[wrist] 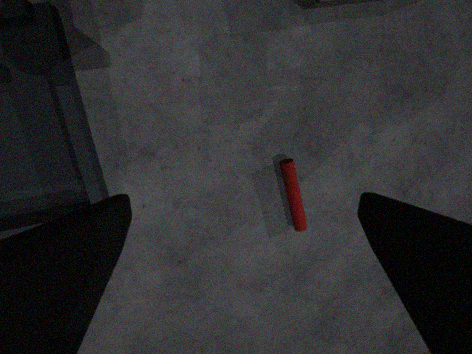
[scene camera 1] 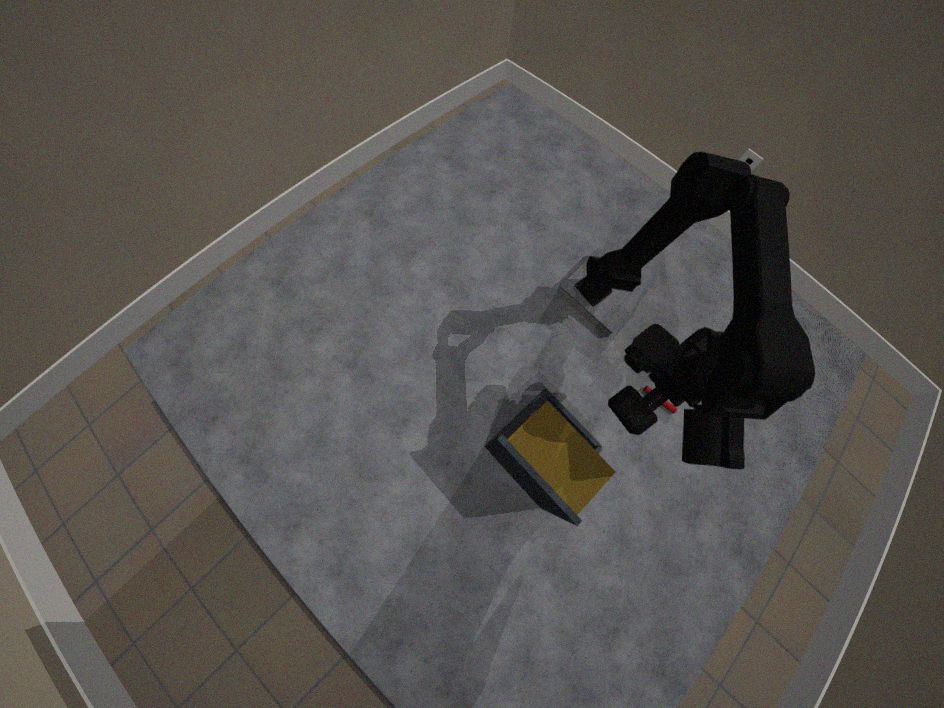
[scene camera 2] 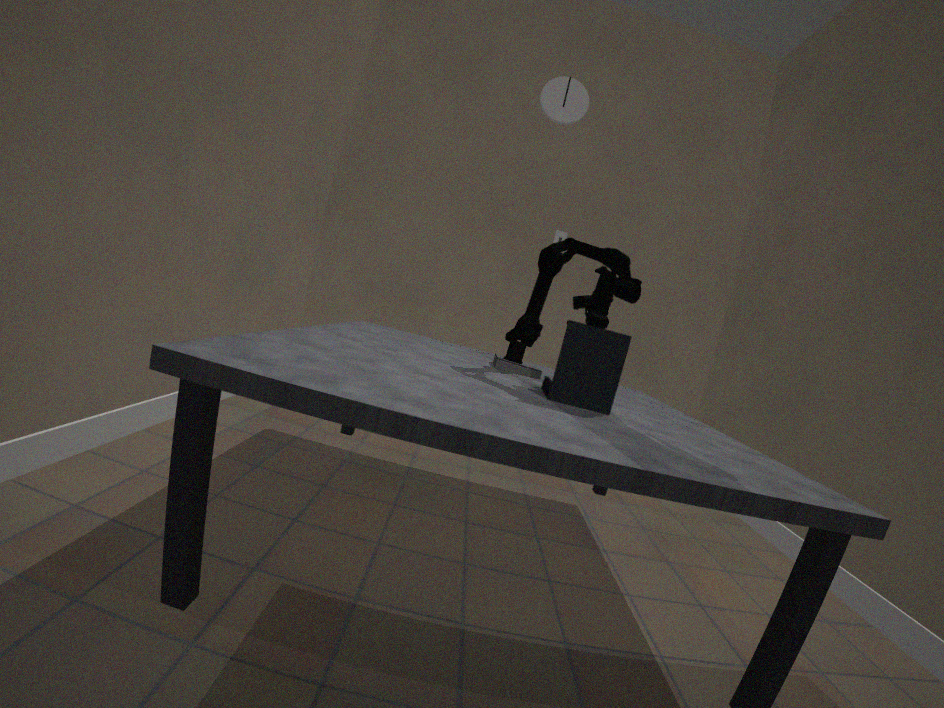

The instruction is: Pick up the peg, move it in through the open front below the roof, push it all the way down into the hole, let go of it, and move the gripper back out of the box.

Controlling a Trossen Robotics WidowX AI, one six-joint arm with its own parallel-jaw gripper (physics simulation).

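Frame: origin at the arm's base, x right, y down, z ahead, level; centimetres.
Where they show: gripper, fingertip midpoint: (wrist: 246, 204) (scene camera 1: 647, 383); arm's base, origin of the base link: (scene camera 1: 593, 288) (scene camera 2: 513, 360).
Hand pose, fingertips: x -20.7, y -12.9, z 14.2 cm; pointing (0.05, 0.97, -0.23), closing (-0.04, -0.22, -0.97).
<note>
Each offset is from my fingertips to the centre of the thing. Level surfaces: height alone.
The red peg @(dx -7.2, dy +15.6, dz -9.7 cm) (scene camera 1: 670, 407) (wrist: 294, 197) lies flat on the table, apart from the box. The dark box @(dx +1.5, dy +6.1, dz +17.3 cm) (scene camera 1: 533, 478) (scene camera 2: 590, 369) (wrist: 35, 130) stands upright, with a yellow surface showing from above in scene camera 1. My gripper (wrist: 246, 204) is wide open and empty, held above the table. In the wrist view the peg lies below and between the fingertips, right of their middle and nearer the right finger, running roughly lengthwise. The box is at the left, partly behind the left finger. In scene camera 2 the box hides the fingertips and peg. The hole does not show.
The grey table @(dy +16.2 cm) (scene camera 1: 305, 342) (scene camera 2: 343, 381) carries everything. The arm's base plate (scene camera 1: 585, 310) (scene camera 2: 518, 368) stands behind the box. The arm's links reach high above the table and partly cover the gripper in scene camera 1.
</note>
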